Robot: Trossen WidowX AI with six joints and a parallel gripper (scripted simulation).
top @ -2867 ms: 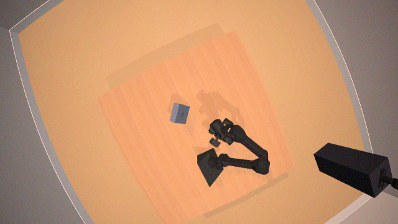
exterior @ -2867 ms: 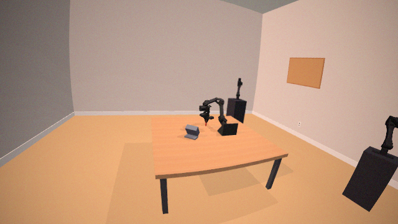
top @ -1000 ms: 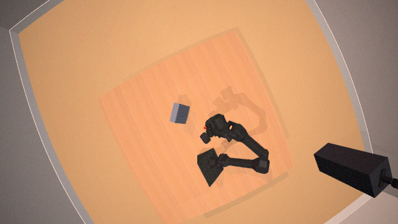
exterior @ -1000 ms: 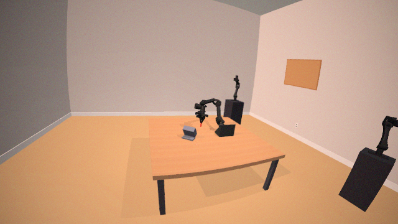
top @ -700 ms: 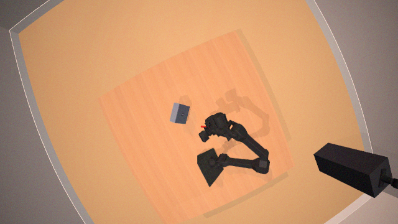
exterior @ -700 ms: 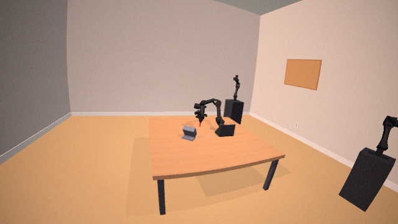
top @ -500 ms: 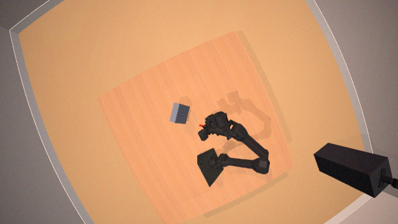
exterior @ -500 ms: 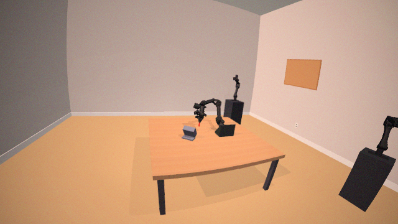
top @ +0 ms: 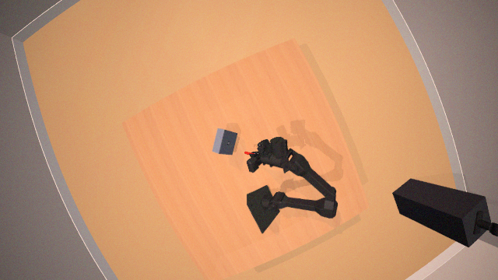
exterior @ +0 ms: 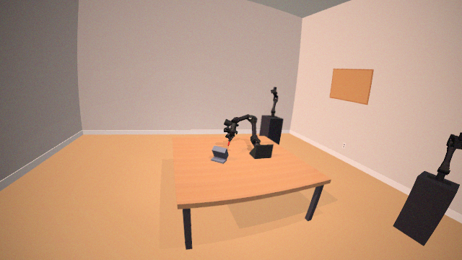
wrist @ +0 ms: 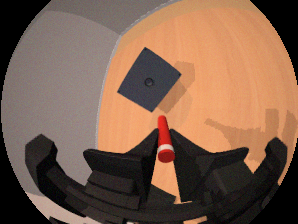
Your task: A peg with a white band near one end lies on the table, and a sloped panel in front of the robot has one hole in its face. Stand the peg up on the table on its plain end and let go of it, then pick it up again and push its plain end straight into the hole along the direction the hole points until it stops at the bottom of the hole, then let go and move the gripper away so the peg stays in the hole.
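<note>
The sloped panel lies 120 mm ahead of my gripper tip, 90 mm to the left of it and 70 mm below it. From my gripper tip the other things lie so: red peg: 10 mm behind, 10 mm to the right, 10 mm above.
</note>
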